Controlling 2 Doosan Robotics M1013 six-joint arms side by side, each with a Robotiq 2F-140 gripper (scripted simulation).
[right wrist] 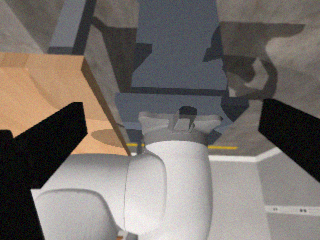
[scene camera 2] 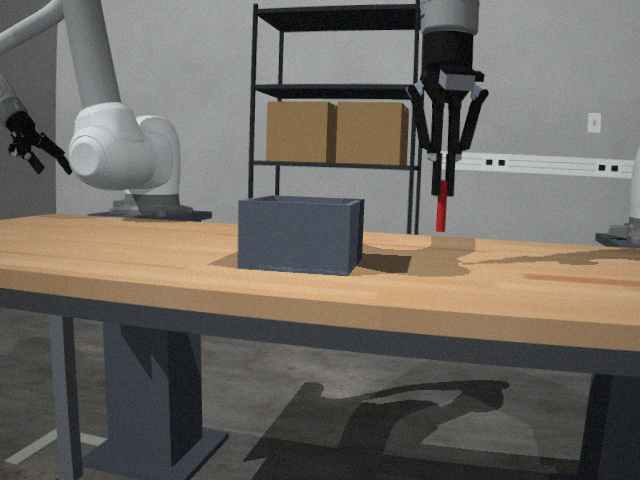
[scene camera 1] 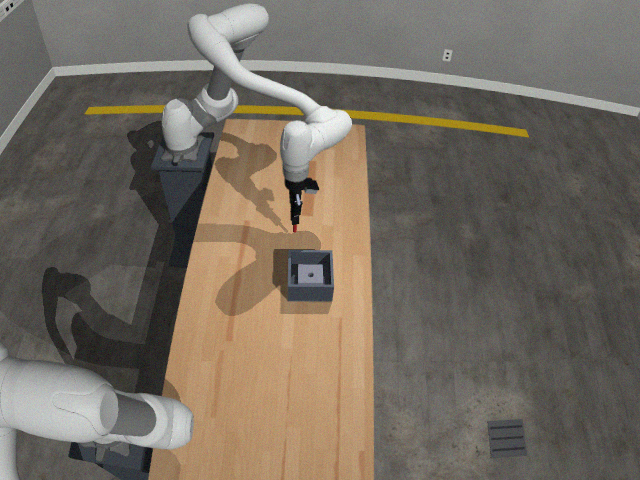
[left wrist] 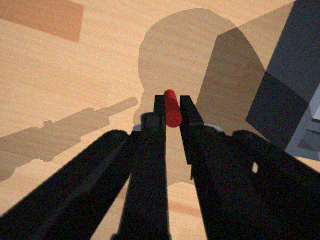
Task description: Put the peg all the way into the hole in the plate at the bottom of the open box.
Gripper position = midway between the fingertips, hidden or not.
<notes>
In view: my left gripper (scene camera 2: 442, 195), my right gripper (scene camera 2: 56, 171) and a grey box (scene camera 1: 297, 292).
My left gripper is seen too in the left wrist view (left wrist: 171, 110). My right gripper is seen too in the right wrist view (right wrist: 172, 116).
</notes>
